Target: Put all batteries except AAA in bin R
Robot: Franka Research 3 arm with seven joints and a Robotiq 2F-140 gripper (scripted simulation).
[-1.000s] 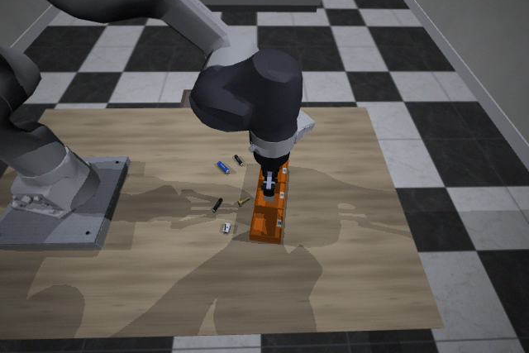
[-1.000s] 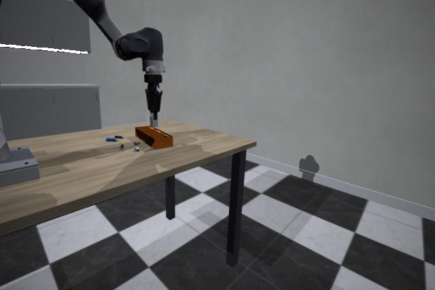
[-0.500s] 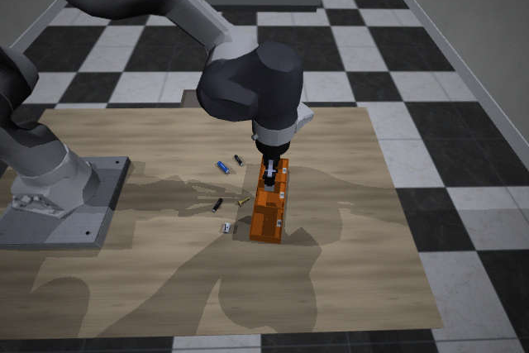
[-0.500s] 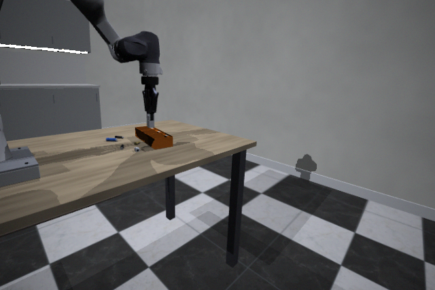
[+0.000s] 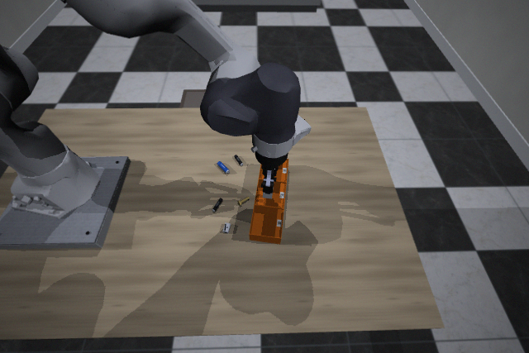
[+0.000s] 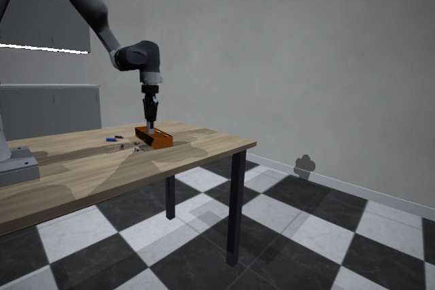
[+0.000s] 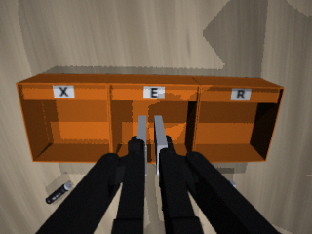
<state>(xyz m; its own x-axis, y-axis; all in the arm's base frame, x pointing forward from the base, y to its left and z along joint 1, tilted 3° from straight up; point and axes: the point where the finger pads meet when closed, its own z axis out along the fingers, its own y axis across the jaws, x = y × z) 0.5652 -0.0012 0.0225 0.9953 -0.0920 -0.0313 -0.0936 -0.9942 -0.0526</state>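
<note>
My hand is 40 mm above the orange three-compartment bin row and 10 mm short of it. From my hand the other things lie so: thin black battery (150 mm behind, 60 mm below, 30 mm to the right); grey block (110 mm behind, 100 mm to the right, 50 mm below); yellow screw (80 mm behind, 60 mm below, 10 mm to the right).
</note>
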